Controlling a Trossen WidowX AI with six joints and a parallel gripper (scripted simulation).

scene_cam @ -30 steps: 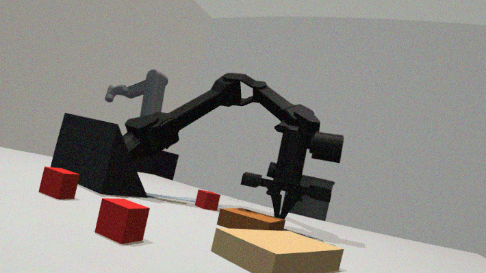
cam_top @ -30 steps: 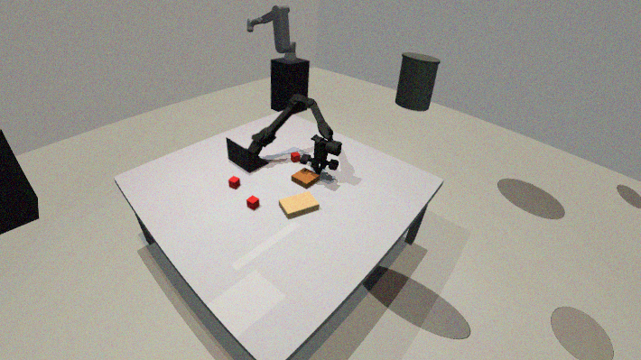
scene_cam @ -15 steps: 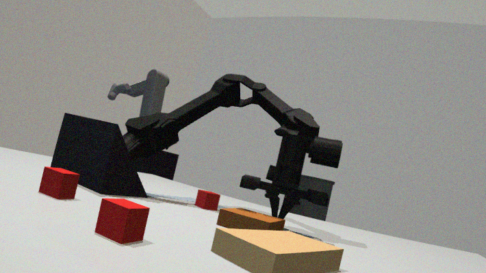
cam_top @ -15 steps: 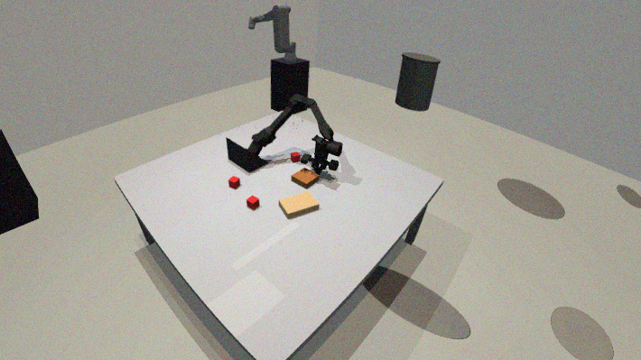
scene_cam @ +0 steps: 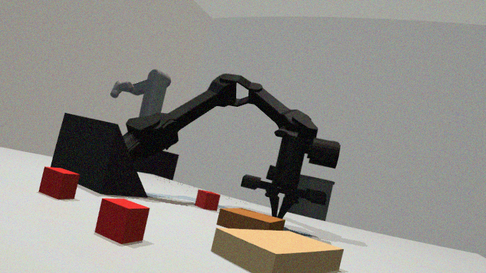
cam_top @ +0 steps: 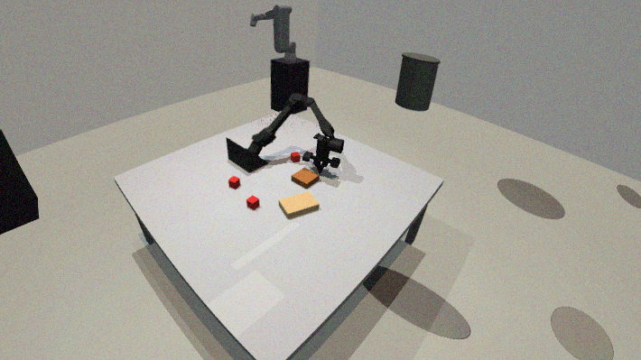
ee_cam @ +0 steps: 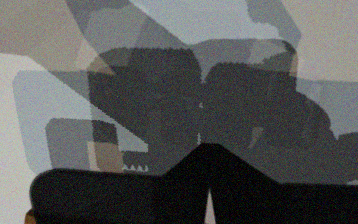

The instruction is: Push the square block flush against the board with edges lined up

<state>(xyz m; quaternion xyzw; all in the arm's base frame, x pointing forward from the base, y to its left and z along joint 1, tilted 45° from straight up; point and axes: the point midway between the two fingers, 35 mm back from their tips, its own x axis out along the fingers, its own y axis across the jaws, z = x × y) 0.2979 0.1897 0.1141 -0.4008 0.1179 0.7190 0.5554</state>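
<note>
Now: the square block 10 cm to the right of my gripper tip, 1 cm behind it and 1 cm above it. Also, from my gripper tip: board 27 cm to the right, 12 cm ahead, 1 cm above.
</note>
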